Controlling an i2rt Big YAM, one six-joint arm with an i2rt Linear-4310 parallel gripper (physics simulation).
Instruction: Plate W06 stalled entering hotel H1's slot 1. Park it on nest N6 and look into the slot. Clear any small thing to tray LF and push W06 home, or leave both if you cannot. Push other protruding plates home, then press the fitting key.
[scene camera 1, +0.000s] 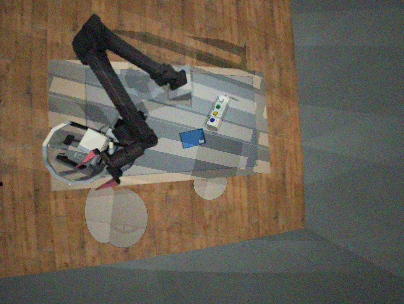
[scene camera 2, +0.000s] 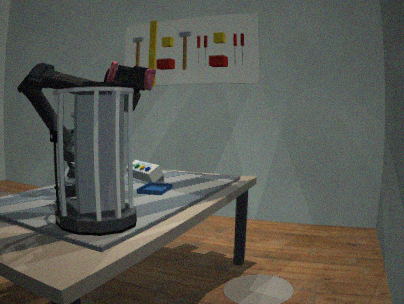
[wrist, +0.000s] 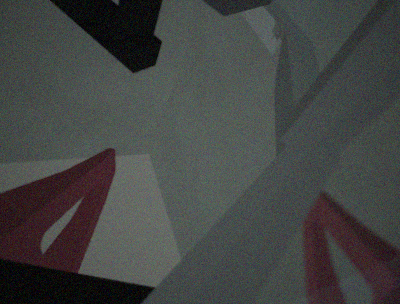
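Pixels of known places: gripper, fingertip midpoint: (scene camera 1: 86, 178) (scene camera 2: 129, 69) (wrist: 212, 177); arm's base at its link origin: (scene camera 1: 178, 80).
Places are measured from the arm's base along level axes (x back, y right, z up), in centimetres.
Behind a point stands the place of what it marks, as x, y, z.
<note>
A round barred cage tower, seemingly the hotel carousel, has a pale top ring (scene camera 1: 45, 150) {-35.0, 56.2, 31.1} and a dark base (scene camera 2: 97, 223) {-44.5, 55.9, -4.2}. My gripper (scene camera 1: 87, 178) {-47.4, 41.9, 36.7} (scene camera 2: 132, 75) {-47.4, 41.9, 36.7} (wrist: 216, 172) {-47.4, 41.9, 36.7} is open and empty, with its red fingers tilted near the tower's top rim. In the wrist view a grey bar crosses diagonally between the fingers. Plate W06, the slots and any small thing in them cannot be made out. A white key box (scene camera 1: 218, 113) {-23.3, -20.8, -0.5} (scene camera 2: 148, 170) {-27.3, -16.5, -1.3} shows coloured keys. A blue tray (scene camera 1: 193, 138) {-36.4, -4.1, -7.5} (scene camera 2: 155, 188) {-35.4, -6.4, -7.5} lies beside it.
A pale grey fixture (scene camera 1: 184, 96) {-9.7, -2.1, -1.4}, perhaps the nest, stands partly under the arm's elbow-side joint. The grey mat (scene camera 1: 235, 150) {-49.7, -32.6, -7.6} lies on the wooden table (scene camera 2: 200, 203) {-58.6, 6.0, -9.0}. A tool board (scene camera 2: 192, 72) hangs on the wall behind.
</note>
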